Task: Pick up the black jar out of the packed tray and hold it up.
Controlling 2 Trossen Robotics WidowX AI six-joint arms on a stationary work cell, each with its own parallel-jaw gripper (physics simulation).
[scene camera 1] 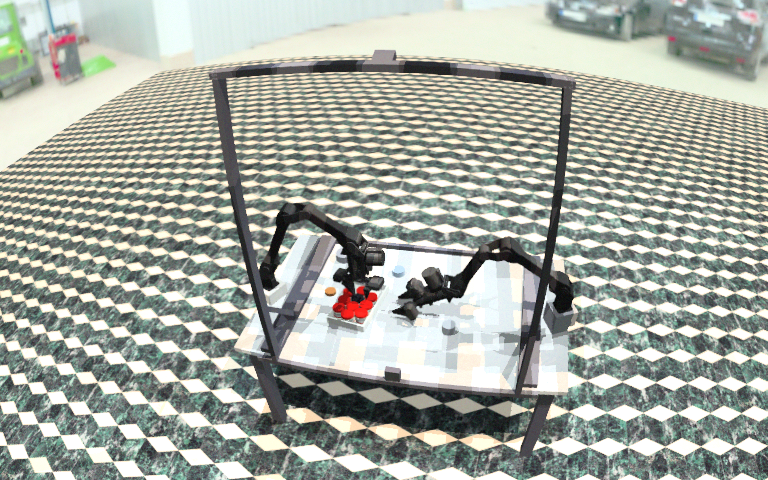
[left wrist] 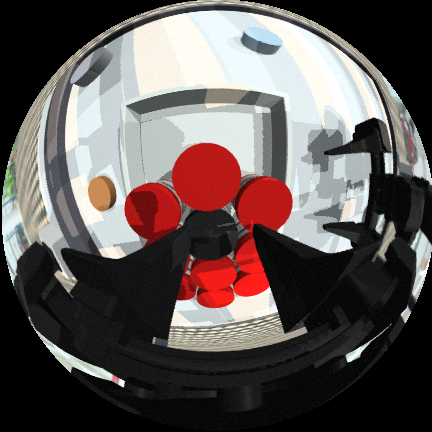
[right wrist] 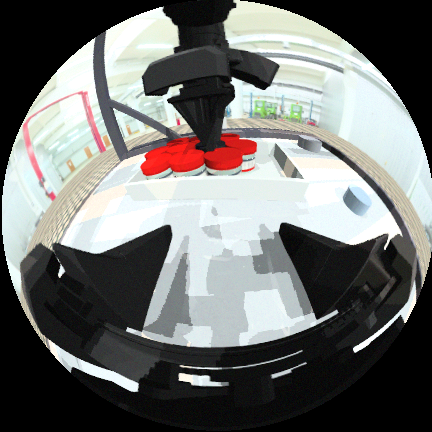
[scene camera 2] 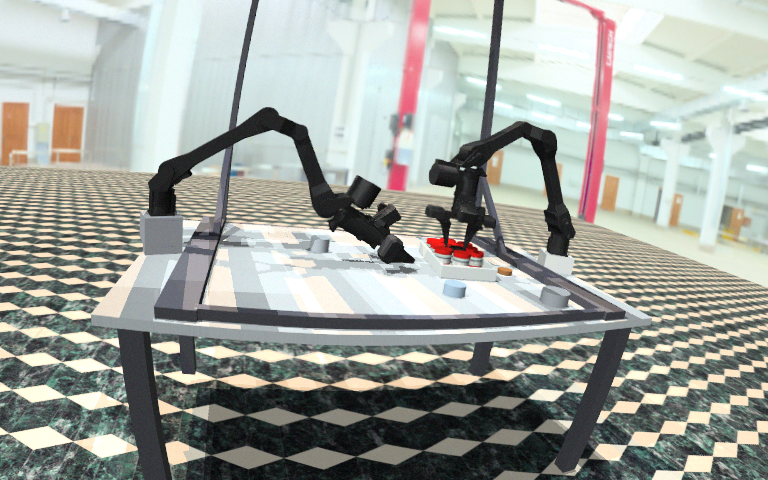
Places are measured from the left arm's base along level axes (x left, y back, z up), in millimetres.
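Pixels of known places: left gripper, fingertip midpoint: (scene camera 1: 360, 296) (left wrist: 222, 229) (right wrist: 213, 144) (scene camera 2: 454, 248); right gripper, fingertip midpoint: (scene camera 1: 395, 304) (left wrist: 326, 191) (right wrist: 226, 229) (scene camera 2: 408, 254); left arm's base, link origin: (scene camera 1: 269, 284) (left wrist: 51, 256) (scene camera 2: 557, 253); right arm's base, link origin: (scene camera 1: 562, 306) (scene camera 2: 160, 213).
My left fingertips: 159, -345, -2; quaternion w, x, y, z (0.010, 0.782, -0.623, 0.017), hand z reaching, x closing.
Ahead of a thing's pixels: the offset from my left fingertips to its top centre, as dx, dy, dz.
The black jar {-10, +8, +0} (left wrist: 212, 242) stands in the tray {-9, +8, -17} (scene camera 1: 348, 324) (scene camera 2: 461, 272) (left wrist: 279, 135) (right wrist: 215, 190), ringed by several red-lidded jars {-101, -17, -1} (scene camera 1: 347, 313) {+35, +20, -1} (scene camera 2: 461, 255) (left wrist: 206, 176) {+24, -29, -1} (right wrist: 222, 160); the left wrist view shows its round black top. My left gripper (scene camera 1: 358, 291) (scene camera 2: 455, 247) (left wrist: 222, 229) points down over the jar, partly open and holding nothing. Its fingertips are at lid height, one on each side of the black top, and the left one in the left wrist view hides part of its edge. My right gripper (scene camera 1: 397, 303) (right wrist: 226, 229) is wide open and empty beside the tray.
A blue disc {+240, +0, -25} (scene camera 1: 398, 271) (scene camera 2: 454, 289) (left wrist: 261, 40) (right wrist: 357, 200), an orange disc {-7, +151, -37} (scene camera 1: 330, 291) (scene camera 2: 504, 271) (left wrist: 102, 193) and two grey cylinders {+64, -347, -14} (scene camera 1: 449, 326) (scene camera 2: 319, 243) {+202, +252, -19} (scene camera 2: 555, 296) stand on the table around the tray. One end of the tray holds no jars.
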